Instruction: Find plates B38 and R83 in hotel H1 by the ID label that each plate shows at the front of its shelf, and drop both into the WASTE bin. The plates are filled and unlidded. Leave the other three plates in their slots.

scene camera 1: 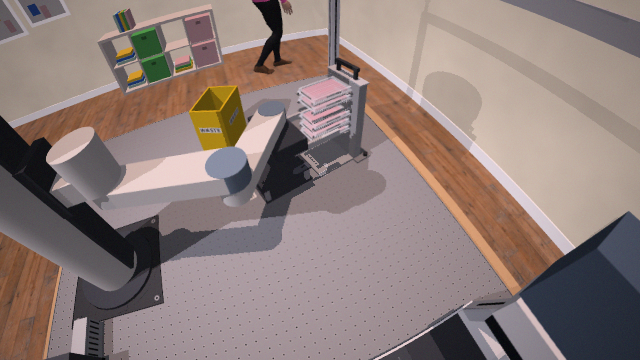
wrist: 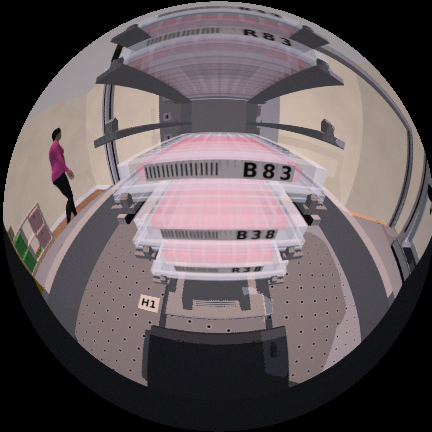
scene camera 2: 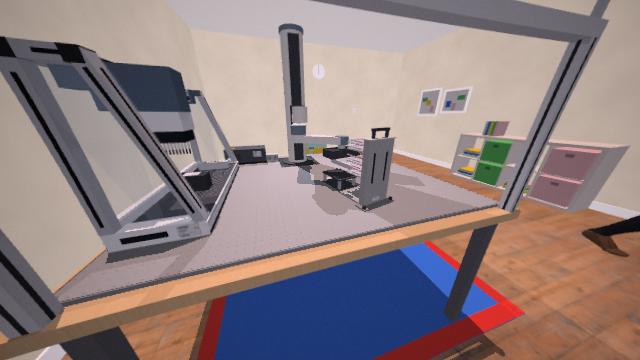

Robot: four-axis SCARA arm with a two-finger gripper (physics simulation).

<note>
In view: my gripper (scene camera 1: 324, 120).
My gripper shows as well in the wrist view (wrist: 218, 175).
</note>
